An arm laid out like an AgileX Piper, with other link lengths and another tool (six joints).
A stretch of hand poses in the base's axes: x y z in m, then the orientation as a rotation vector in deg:
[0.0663, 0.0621, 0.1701, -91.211, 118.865, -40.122]
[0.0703, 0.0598, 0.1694, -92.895, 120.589, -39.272]
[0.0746, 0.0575, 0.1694, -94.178, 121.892, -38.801]
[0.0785, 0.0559, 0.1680, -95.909, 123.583, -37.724]
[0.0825, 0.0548, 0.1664, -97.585, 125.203, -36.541]
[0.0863, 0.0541, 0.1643, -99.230, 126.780, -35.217]
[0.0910, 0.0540, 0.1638, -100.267, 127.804, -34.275]
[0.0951, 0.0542, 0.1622, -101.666, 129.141, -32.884]
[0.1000, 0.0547, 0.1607, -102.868, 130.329, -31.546]
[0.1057, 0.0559, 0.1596, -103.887, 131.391, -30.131]
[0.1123, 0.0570, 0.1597, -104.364, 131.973, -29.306]
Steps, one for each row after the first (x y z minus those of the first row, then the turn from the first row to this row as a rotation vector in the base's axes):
[0.0040, -0.0023, -0.0007, -0.538, 2.279, -0.135]
[0.0083, -0.0046, -0.0007, -1.074, 3.961, -0.276]
[0.0122, -0.0062, -0.0021, -1.513, 6.295, -0.346]
[0.0162, -0.0073, -0.0037, -1.868, 8.576, -0.387]
[0.0200, -0.0080, -0.0058, -2.135, 10.848, -0.401]
[0.0247, -0.0081, -0.0063, -2.257, 12.327, -0.413]
[0.0288, -0.0079, -0.0079, -2.356, 14.326, -0.389]
[0.0337, -0.0074, -0.0094, -2.382, 16.108, -0.373]
[0.0394, -0.0062, -0.0105, -2.264, 17.733, -0.344]
[0.0460, -0.0051, -0.0104, -2.140, 18.594, -0.352]

